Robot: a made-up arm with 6 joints.
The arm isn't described. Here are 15 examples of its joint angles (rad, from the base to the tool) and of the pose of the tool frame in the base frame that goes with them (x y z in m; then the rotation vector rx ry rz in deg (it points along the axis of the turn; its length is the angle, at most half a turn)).
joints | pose
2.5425 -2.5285 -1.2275 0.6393 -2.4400 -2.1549 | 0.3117 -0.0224 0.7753 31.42 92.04 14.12
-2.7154 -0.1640 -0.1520 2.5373 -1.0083 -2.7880 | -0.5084 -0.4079 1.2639 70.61 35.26 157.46
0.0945 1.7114 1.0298 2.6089 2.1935 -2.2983 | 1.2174 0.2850 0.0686 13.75 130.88 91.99
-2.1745 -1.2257 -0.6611 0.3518 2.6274 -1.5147 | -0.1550 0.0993 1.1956 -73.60 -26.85 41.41
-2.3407 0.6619 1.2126 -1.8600 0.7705 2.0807 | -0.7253 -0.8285 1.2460 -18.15 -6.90 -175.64
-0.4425 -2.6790 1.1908 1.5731 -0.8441 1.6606 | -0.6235 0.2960 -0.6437 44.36 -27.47 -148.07
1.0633 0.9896 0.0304 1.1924 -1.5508 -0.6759 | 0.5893 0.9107 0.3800 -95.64 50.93 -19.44
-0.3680 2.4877 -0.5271 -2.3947 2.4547 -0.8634 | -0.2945 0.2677 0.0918 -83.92 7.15 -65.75
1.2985 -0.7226 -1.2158 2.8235 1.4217 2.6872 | -0.1069 0.3094 0.7058 -38.15 111.66 31.49
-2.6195 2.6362 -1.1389 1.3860 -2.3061 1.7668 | 0.3357 0.2347 0.2813 -33.38 -59.87 153.89
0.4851 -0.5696 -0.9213 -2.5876 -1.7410 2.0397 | 0.2071 0.2976 0.7059 48.52 -43.86 91.64
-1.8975 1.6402 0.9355 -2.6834 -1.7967 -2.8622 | -0.1909 -1.1113 -0.0444 -72.02 -21.01 -77.11
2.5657 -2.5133 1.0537 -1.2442 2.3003 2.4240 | 0.9607 -0.5488 -0.0903 107.00 130.85 24.64
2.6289 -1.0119 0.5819 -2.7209 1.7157 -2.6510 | 0.3101 -0.3799 1.5987 -23.03 -26.60 125.17
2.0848 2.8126 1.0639 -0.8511 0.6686 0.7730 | 0.1502 -0.0033 -0.7365 -78.76 20.99 78.86
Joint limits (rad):
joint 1: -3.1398..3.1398
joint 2: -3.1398..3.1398
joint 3: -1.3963..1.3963
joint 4: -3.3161..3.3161
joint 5: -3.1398..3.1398
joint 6: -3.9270..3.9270
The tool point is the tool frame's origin. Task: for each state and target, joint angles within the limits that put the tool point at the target. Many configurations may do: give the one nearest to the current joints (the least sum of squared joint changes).
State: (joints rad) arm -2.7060 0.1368 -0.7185 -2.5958 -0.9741 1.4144
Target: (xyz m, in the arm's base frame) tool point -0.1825 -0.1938 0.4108
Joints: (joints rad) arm -2.8915 0.1554 -1.0588 -2.3856 -0.9741 1.4144
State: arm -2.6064 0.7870 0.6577 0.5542 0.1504 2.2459
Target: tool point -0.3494 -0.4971 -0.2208
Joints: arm -1.9003 1.6048 -0.1383 0.5232 0.1504 2.2459
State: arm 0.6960 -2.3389 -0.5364 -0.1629 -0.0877 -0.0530
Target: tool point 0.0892 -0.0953 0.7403
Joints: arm 0.7751 -2.2004 -1.1520 -0.8422 -0.0877 -0.0530
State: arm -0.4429 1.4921 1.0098 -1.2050 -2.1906 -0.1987
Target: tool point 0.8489 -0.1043 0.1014
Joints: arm -0.0679 1.1354 0.2235 -1.3313 -2.1906 -0.1987
